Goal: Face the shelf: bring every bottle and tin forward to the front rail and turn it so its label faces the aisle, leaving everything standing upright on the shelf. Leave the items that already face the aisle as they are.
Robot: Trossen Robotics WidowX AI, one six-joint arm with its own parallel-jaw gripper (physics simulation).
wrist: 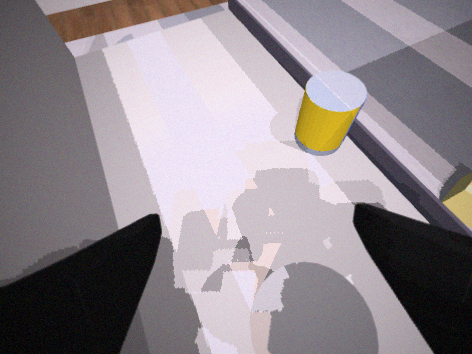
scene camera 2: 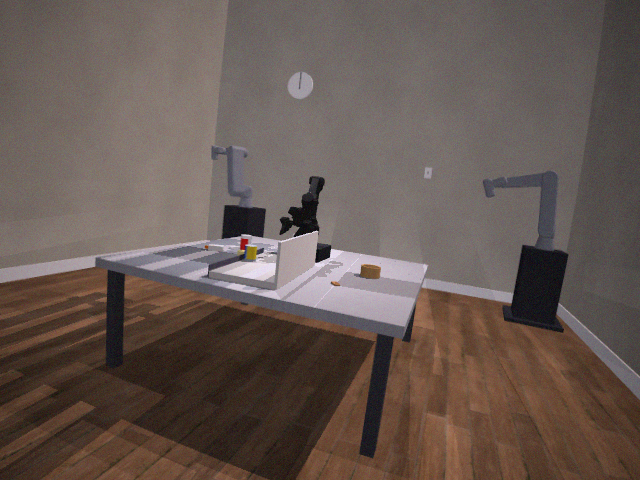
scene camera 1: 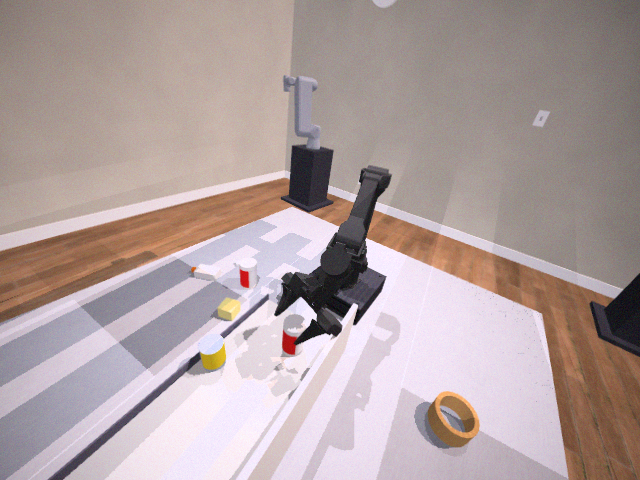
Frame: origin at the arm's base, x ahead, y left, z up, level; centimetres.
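Seen in the pictures: gripper, fingertip midpoint: [wrist: 256, 217] [scene camera 2: 286, 235] [scene camera 1: 284, 329]; arm's base, origin of the base link: [scene camera 1: 349, 279].
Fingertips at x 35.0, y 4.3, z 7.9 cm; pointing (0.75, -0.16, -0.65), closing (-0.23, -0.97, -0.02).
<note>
Offsets run from my fingertips to a thing's top centre. "spot": to the spot under its first point.
A red-labelled tin @(dy -1.2, dx -4.9, dz -2.8 cm) [scene camera 1: 291, 344] [wrist: 320, 305] stands upright on the shelf near its back panel [scene camera 1: 325, 369] [scene camera 2: 297, 258]; its red patch shows in scene camera 1. My gripper [scene camera 1: 287, 328] [scene camera 2: 285, 229] [wrist: 256, 217] is open and empty, its fingers above and around that tin's top. In the wrist view the tin's round top lies low between the fingers, partly in shadow. A yellow-labelled tin @(dy -11.8, dx +11.7, dz -5.7 cm) [scene camera 1: 212, 356] [scene camera 2: 251, 252] [wrist: 327, 122] stands upright close to the dark front rail @(spot: dy -11.9, dx +28.5, dz -10.3 cm) [scene camera 1: 134, 408] [scene camera 2: 227, 265] [wrist: 272, 51]. The shelf tin is hidden in scene camera 2.
Beyond the rail stand another red-labelled tin @(dy -31.8, dx -12.6, dz -5.4 cm) [scene camera 1: 248, 273] [scene camera 2: 245, 242], a yellow block @(dy -24.7, dx -0.4, dz -11.5 cm) [scene camera 1: 229, 308] [wrist: 462, 205] and a white item with an orange end @(dy -46.2, dx -4.0, dz -12.5 cm) [scene camera 1: 207, 272] [scene camera 2: 217, 248]. Behind the back panel lies an orange ring @(dy +37.9, dx -18.1, dz -10.3 cm) [scene camera 1: 444, 432] [scene camera 2: 370, 272], with a small orange piece @(dy +31.9, dx +11.7, dz -14.5 cm) [scene camera 2: 335, 283].
</note>
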